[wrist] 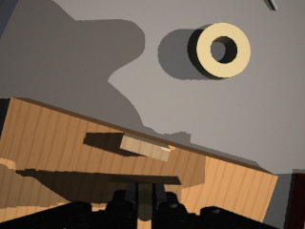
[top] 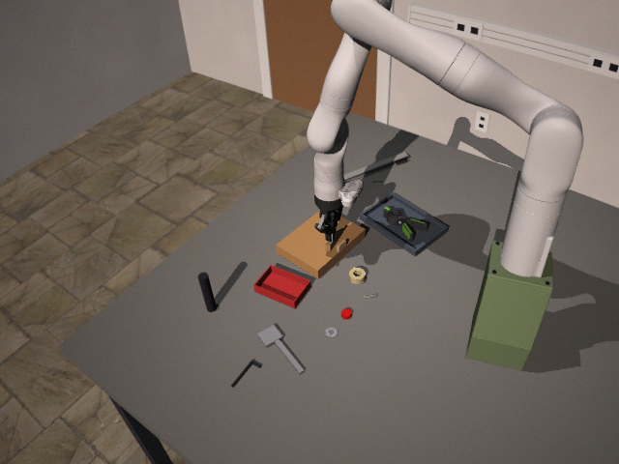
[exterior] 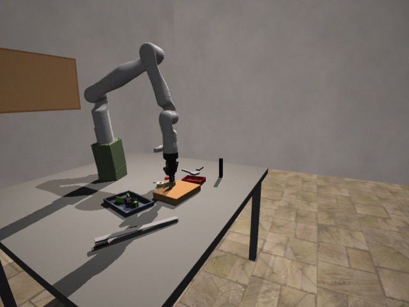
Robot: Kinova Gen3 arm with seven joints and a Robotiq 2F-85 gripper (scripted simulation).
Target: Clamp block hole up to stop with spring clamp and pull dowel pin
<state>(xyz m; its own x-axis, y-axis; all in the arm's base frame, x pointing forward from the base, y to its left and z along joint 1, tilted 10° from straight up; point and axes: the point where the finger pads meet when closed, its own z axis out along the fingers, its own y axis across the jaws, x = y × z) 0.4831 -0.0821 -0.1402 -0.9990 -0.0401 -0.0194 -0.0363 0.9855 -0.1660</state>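
Right now the wooden dowel pin is 2 cm below my hand. The rest, counted from my hand: wooden block 3 cm below; tape roll 10 cm behind, 5 cm to the left, 6 cm below; wooden bench board 4 cm ahead, 2 cm to the right, 5 cm below.
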